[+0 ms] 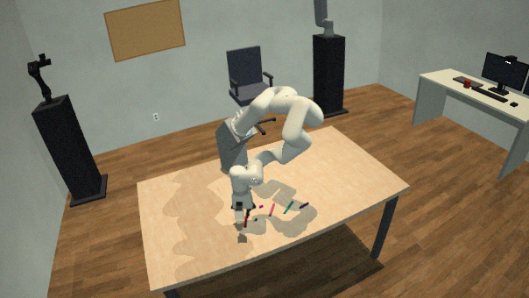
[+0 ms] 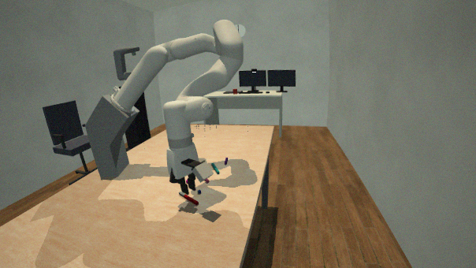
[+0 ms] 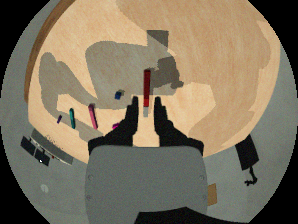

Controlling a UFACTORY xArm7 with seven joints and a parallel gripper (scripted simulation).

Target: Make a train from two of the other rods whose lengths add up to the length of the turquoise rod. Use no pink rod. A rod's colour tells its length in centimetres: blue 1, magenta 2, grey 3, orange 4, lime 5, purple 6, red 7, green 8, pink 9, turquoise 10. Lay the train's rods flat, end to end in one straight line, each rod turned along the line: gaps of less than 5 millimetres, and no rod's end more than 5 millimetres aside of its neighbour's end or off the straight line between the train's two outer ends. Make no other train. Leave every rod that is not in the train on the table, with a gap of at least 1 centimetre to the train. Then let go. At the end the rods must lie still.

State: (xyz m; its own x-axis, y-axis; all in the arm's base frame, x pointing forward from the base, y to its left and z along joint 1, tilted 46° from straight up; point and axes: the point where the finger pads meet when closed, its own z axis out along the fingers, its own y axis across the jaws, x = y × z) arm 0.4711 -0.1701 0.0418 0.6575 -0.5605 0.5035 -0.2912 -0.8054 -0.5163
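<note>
Now: hand 60 mm above the red rod. The rest, counted from my hand: tiny blue rod (60 mm below, 50 mm to the left, 10 mm ahead); then magenta rod (120 mm to the left, 70 mm behind, 60 mm below); then grey rod (60 mm below, 50 mm behind, 20 mm to the left).
</note>
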